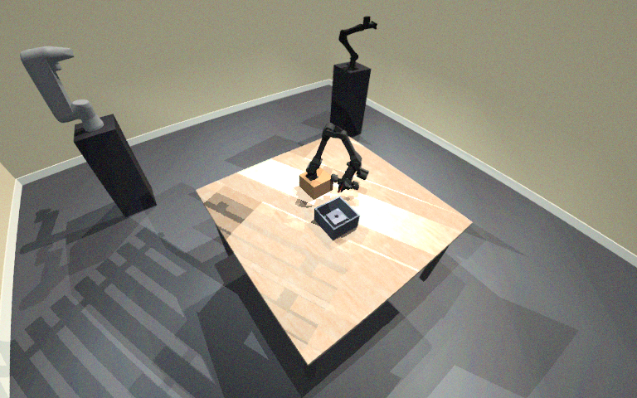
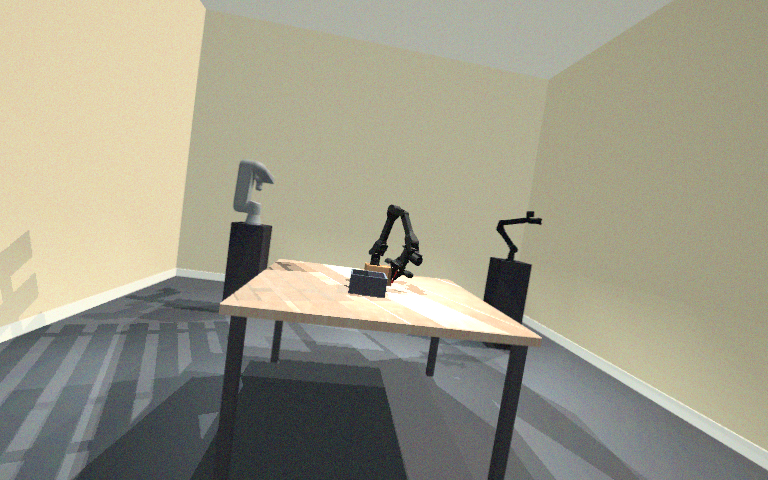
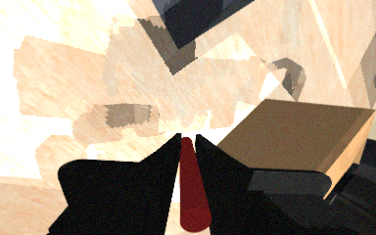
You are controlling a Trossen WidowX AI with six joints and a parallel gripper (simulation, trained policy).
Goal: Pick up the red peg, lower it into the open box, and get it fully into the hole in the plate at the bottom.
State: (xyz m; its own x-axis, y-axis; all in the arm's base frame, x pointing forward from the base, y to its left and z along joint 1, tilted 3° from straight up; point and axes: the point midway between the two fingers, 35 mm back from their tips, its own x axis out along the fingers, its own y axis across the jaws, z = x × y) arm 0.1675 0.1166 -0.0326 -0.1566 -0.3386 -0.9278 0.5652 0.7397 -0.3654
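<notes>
Right now my gripper tip is 160 mm short of the pale grey plate and 150 mm to the left of it. The rest, counted from my gripper tip: red peg (20 mm above, 10 mm to the left, 10 mm behind); then grey box (160 mm ahead, 150 mm to the right, 20 mm below).
</notes>
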